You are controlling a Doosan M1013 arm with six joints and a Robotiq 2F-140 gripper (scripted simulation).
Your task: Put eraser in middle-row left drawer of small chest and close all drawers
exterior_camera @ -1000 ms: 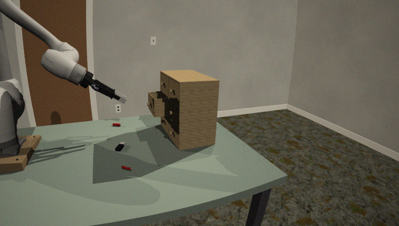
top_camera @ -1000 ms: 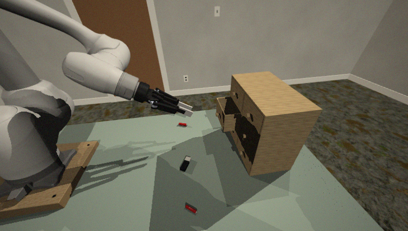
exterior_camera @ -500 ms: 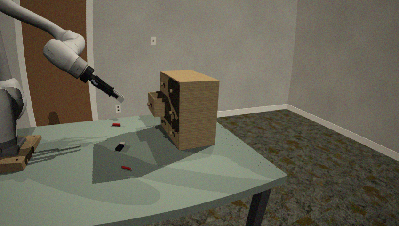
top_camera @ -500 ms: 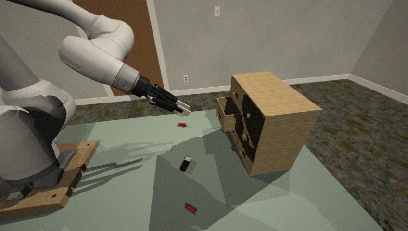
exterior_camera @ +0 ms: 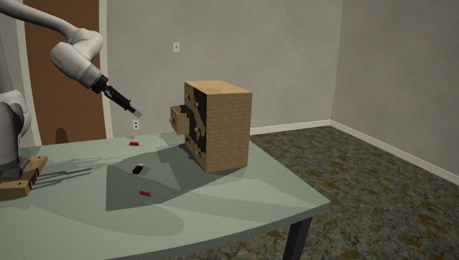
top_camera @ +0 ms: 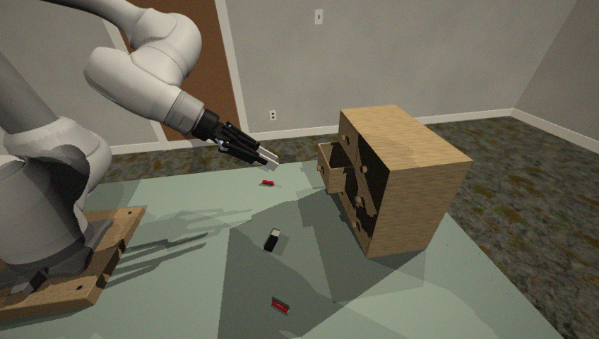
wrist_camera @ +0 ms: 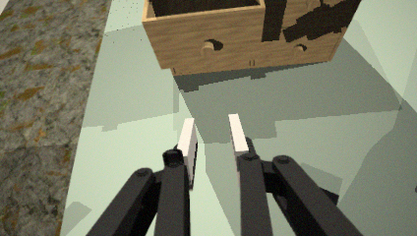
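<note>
Right now my hand is 2 cm past the eraser, 13 cm to the left of it and 20 cm above it.
</note>
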